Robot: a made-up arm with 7 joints.
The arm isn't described. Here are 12 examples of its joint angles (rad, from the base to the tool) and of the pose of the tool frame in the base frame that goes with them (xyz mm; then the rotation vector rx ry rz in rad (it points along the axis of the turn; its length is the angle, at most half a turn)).
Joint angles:
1: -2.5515 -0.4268 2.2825 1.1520 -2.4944 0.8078 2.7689
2: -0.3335 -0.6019 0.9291 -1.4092 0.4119 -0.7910 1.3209
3: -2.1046 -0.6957 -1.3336 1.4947 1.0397 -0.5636 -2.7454
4: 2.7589 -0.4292 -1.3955 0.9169 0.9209 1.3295 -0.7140
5: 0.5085 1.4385 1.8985 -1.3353 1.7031 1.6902 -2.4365
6: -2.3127 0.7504 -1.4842 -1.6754 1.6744 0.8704 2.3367
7: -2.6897 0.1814 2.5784 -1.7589 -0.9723 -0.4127 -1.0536
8: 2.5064 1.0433 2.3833 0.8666 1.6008 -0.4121 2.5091
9: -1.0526 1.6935 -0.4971 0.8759 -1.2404 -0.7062 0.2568
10: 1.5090 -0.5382 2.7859 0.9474 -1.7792 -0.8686 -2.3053
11: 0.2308 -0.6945 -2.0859 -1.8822 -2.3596 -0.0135 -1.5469
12: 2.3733 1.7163 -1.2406 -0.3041 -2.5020 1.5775 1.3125
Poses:
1: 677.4 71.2 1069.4 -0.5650 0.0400 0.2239
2: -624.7 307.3 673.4 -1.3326 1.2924 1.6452
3: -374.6 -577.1 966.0 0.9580 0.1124 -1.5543
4: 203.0 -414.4 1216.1 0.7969 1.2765 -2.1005
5: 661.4 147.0 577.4 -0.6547 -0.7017 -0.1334
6: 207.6 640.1 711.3 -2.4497 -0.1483 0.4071
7: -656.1 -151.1 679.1 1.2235 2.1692 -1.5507
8: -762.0 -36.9 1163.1 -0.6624 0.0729 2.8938
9: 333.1 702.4 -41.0 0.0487 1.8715 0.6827
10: -102.7 763.3 844.7 -2.3474 -0.6034 -0.4419
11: -57.9 -586.9 966.9 0.9703 0.2035 -0.4182
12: -825.9 -446.1 545.4 -0.8293 -0.8873 -1.1618
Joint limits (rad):
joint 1: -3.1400..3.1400
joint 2: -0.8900..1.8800
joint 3: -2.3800..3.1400
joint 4: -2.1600..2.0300
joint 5: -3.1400..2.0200
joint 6: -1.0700..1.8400
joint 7: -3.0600..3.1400
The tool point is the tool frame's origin. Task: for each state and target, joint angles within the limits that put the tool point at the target. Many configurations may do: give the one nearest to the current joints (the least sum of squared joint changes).
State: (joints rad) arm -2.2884 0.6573 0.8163 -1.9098 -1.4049 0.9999 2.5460
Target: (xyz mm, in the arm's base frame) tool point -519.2 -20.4 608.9
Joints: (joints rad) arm -1.8687 0.8028 1.2511 -2.1600 -1.5343 1.2154 2.5204
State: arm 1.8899 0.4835 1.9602 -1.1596 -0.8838 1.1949 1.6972
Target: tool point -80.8 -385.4 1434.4
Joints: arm 2.0557 0.1464 2.0343 -0.5821 -0.7641 1.0539 1.7078
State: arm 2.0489 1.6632 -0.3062 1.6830 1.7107 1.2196 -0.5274
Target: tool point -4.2 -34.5 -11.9
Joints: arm 2.0381 1.8785 -0.4429 2.0300 1.3917 1.3812 -0.4822
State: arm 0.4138 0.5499 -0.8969 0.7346 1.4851 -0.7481 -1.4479
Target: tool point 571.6 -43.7 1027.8
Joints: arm 0.9222 0.2931 -0.7984 1.1879 1.6452 -1.0700 -1.4155
